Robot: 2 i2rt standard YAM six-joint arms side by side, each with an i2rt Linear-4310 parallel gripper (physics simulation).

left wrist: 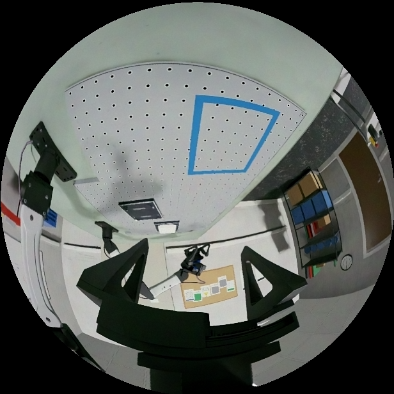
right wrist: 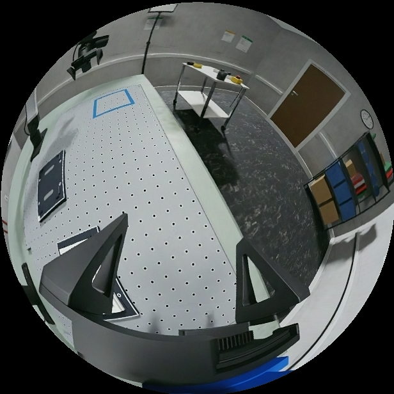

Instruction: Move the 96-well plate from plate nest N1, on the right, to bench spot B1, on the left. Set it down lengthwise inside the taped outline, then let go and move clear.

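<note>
The white 96-well plate (left wrist: pixel 166 228) (right wrist: pixel 71 247) sits in the dark-rimmed plate nest N1 (right wrist: pixel 82 237); in the right wrist view the left finger hides much of both. The blue taped outline (left wrist: pixel 195 135) (right wrist: pixel 95 109) of bench spot B1 lies on the perforated board with no plate inside it. My left gripper is open and empty, above the board, with the outline beyond its fingers in view. My right gripper (right wrist: pixel 187 233) is open and empty, above the board; its left finger overlaps the nest in view, and the plate is not between the fingers.
A dark flat fixture (left wrist: pixel 141 210) (right wrist: pixel 51 184) with two slots lies on the perforated board (left wrist: pixel 145 150) (right wrist: pixel 165 240), between the nest and the outline. A wheeled cart (right wrist: pixel 204 104) and a shelf rack with bins stand away from the bench.
</note>
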